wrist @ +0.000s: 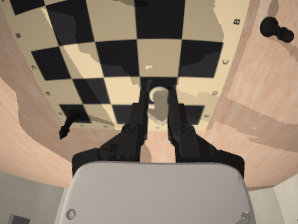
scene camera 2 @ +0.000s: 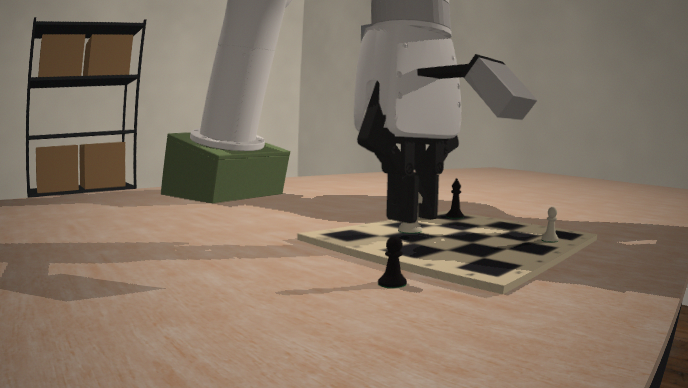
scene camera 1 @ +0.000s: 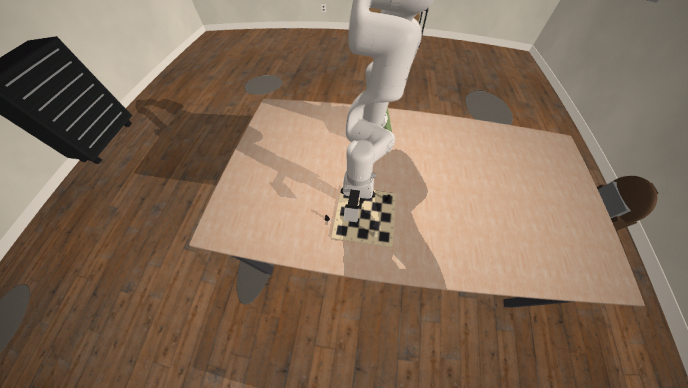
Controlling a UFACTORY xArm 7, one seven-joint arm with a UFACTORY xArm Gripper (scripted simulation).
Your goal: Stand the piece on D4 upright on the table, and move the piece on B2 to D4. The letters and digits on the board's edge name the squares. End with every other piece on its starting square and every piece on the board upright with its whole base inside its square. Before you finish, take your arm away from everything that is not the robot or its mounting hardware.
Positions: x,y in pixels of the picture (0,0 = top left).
Scene:
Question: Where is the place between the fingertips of my gripper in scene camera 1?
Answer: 357,202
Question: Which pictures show my gripper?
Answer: The wrist view, scene camera 2 and scene camera 1: all of them.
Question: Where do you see a chessboard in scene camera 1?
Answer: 375,214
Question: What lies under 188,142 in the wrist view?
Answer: My gripper.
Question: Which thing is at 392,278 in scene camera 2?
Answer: A black pawn.

